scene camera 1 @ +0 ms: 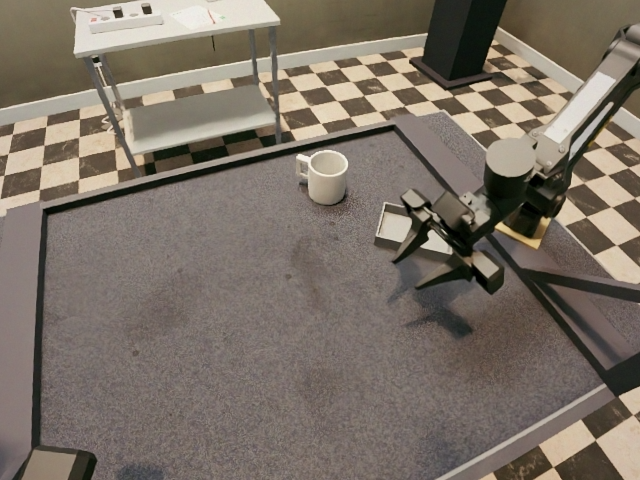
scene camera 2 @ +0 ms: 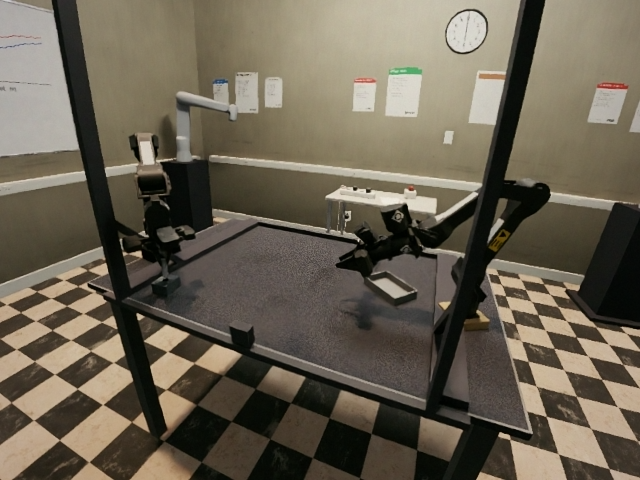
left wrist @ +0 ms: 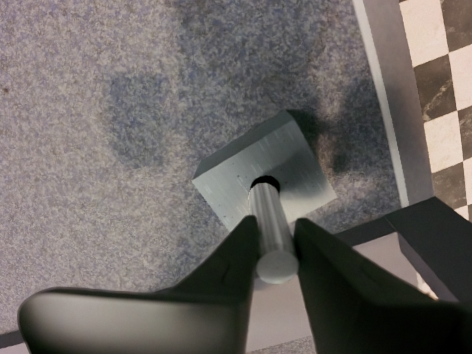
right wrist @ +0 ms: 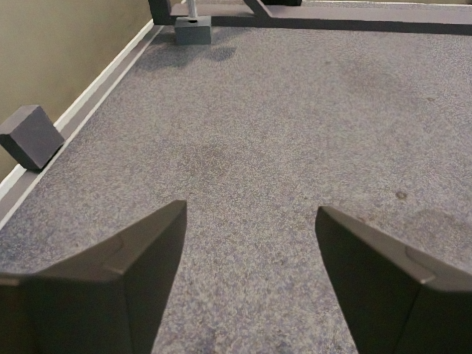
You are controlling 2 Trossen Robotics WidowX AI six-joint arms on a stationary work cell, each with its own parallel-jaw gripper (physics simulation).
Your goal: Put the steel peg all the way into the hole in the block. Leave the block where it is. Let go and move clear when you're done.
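Note:
The grey steel block sits on the table near its edge, at the left in scene camera 2. The steel peg stands roughly upright over it. My left gripper is shut on the peg. In the left wrist view the peg's lower end is at the block's hole, whose dark far edge shows beyond it. How deep the end sits is hard to tell. My right gripper is open and empty above the table, far from the block.
A white mug stands on the table near the far edge in scene camera 1. A shallow grey tray lies below and beside the right gripper. A dark cube is at the table's near edge in scene camera 2.

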